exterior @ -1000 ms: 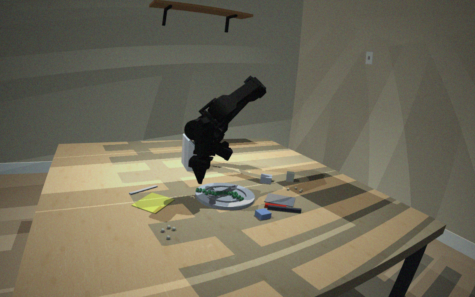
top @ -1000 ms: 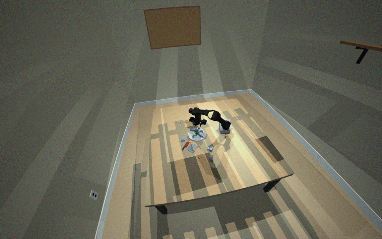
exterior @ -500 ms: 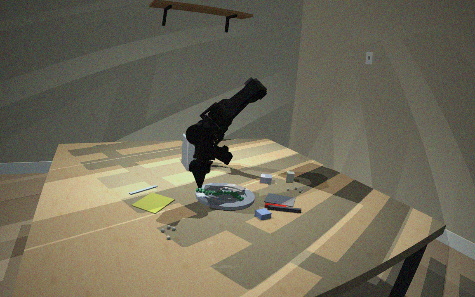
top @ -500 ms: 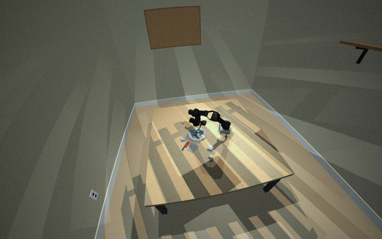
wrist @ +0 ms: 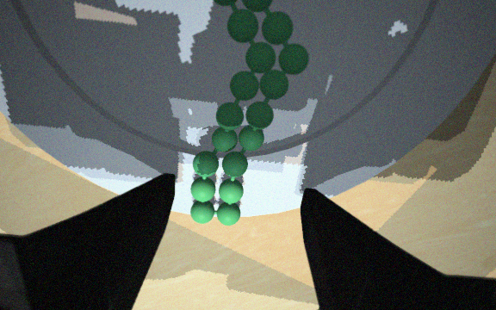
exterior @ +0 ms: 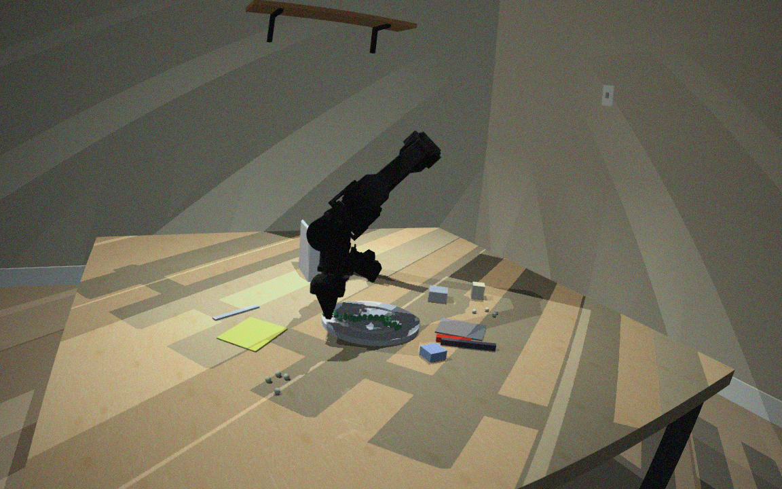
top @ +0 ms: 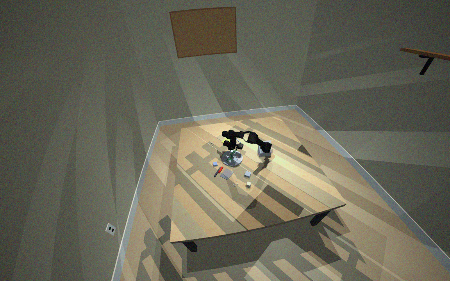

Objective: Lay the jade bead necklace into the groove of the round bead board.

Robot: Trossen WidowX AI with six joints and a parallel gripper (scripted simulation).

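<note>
My gripper tip is now 4 cm short of the round grey bead board, 8 cm to the right of it and 1 cm above it. Round my gripper tip: grey rod: 10 cm behind, 17 cm to the right, 2 cm below; yellow sheet: 1 cm ahead, 17 cm to the right, 2 cm below; blue block: 20 cm ahead, 11 cm to the left, 1 cm below.
</note>
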